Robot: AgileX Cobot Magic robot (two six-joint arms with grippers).
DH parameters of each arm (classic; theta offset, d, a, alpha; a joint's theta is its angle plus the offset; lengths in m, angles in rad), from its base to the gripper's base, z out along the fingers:
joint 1: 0 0.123 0 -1.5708
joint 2: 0.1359 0 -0.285 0
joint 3: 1.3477 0 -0.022 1.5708
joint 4: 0 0.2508 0 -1.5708
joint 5: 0 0 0.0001 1.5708
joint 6: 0 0.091 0 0
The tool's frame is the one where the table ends.
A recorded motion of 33 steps. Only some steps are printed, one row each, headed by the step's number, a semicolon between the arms.
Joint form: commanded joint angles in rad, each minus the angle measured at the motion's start. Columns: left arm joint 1, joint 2, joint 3, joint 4, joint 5, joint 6; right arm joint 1, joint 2, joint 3, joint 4, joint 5, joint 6.
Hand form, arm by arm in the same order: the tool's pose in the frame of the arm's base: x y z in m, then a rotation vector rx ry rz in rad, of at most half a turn. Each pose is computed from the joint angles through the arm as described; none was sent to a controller.
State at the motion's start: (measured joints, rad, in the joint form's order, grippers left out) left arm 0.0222 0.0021 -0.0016 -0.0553 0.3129 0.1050; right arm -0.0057 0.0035 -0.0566 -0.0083 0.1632 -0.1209
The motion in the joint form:
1: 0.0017 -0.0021 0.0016 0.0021 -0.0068 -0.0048; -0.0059 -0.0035 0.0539 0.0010 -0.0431 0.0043
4: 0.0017 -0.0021 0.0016 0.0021 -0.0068 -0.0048; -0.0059 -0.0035 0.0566 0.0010 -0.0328 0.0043
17: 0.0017 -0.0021 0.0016 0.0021 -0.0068 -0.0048; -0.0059 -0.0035 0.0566 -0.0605 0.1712 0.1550
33: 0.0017 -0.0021 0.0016 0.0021 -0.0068 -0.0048; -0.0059 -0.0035 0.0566 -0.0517 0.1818 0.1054
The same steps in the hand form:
1: 0.0544 -0.0002 0.1855 0.0344 1.7891 0.0383; 0.0564 -0.0007 0.2032 -0.0892 1.5995 -0.1059
4: 0.0544 -0.0002 0.1855 0.0344 1.7891 0.0383; 0.0565 -0.0007 0.2013 -0.0899 1.6125 -0.1054
17: 0.0544 -0.0002 0.1855 0.0344 1.7891 0.0383; 0.0537 -0.0027 0.1831 -0.0016 1.8175 -0.0506
33: 0.0544 -0.0002 0.1855 0.0344 1.7891 0.0383; 0.0535 -0.0025 0.1821 -0.0409 1.8282 -0.0774

